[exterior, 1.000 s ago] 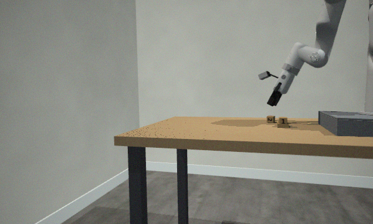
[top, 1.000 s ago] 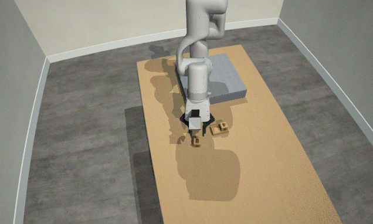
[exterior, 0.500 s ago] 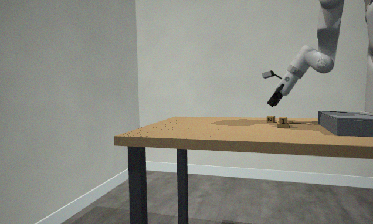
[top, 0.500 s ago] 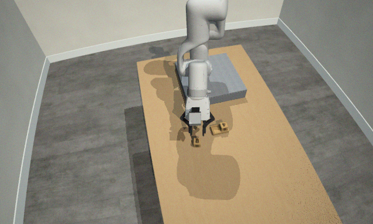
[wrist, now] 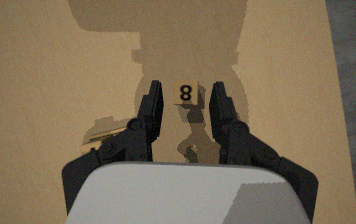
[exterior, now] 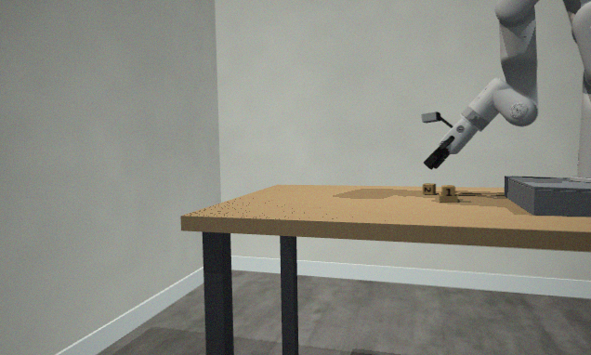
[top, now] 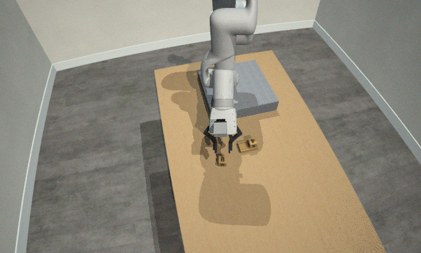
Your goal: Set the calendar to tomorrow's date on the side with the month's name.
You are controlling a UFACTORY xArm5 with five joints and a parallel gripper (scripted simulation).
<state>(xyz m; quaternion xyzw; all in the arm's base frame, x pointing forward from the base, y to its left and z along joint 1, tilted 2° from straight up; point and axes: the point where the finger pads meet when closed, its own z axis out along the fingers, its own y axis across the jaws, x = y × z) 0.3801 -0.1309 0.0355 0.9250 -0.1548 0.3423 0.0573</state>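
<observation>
The wooden cube lies 1 cm ahead of my hand and 8 cm below it. From my hand the other things lie so: wooden tray: 3 cm behind, 12 cm to the left, 9 cm below.
</observation>
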